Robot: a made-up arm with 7 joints.
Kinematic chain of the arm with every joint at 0, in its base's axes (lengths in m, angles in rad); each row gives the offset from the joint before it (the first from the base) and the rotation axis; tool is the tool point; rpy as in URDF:
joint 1: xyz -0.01 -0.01 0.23 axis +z
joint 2: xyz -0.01 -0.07 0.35 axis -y
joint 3: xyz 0 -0.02 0.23 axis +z
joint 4: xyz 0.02 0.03 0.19 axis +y
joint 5: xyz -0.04 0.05 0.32 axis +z
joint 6: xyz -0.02 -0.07 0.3 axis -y
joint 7: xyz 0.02 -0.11 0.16 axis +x
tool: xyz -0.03 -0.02 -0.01 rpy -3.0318 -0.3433 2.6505
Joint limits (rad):
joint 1: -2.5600..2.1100
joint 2: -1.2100..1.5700
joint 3: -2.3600..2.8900
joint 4: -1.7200..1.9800
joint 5: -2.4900..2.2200
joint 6: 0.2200..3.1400
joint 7: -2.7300..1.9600
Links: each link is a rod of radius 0.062 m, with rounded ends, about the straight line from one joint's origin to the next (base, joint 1, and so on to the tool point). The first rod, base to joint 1, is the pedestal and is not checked.
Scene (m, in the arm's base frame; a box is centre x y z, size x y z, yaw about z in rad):
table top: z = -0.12
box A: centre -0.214 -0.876 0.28 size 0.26 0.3 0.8 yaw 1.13
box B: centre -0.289 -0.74 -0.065 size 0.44 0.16 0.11 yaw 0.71
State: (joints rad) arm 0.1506 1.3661 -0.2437 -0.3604 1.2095 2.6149 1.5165
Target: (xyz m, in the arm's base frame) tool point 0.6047 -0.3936 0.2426
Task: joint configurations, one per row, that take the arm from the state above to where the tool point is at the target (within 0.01 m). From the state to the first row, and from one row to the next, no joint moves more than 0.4 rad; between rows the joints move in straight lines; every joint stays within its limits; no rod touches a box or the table.
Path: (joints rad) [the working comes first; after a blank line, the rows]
Joints at the target: 1.9250 1.5700 0.5599 -1.2894 0.7763 2.3560 1.5336
Straight joint move there: touches box A.

1: 0.5425 1.2343 -0.3833 -0.2289 0.8515 2.4128 1.4789
2: 0.9344 1.1026 -0.5228 -0.0975 0.4934 2.2108 1.4413
3: 1.3262 0.9708 -0.6624 0.0340 0.1354 2.0087 1.4037
4: 1.7181 0.8390 -0.8019 0.1655 -0.2227 1.8067 1.3661
5: 2.1100 0.7073 -0.9415 0.2969 -0.5807 1.6046 1.3285
6: 2.0815 0.8867 -0.7342 0.0489 -0.2540 1.8469 1.4618
7: 2.0530 1.0661 -0.5270 -0.1992 0.0726 2.0893 1.5950
8: 2.0245 1.2455 -0.3198 -0.4472 0.3993 2.3316 1.7283
9: 1.9961 1.4250 -0.1125 -0.6953 0.7259 2.5739 1.8616
10: 1.9605 1.4975 0.2237 -0.9923 0.7511 2.4650 1.6976
11: 1.9250 1.5700 0.5599 -1.2894 0.7763 2.3560 1.5336

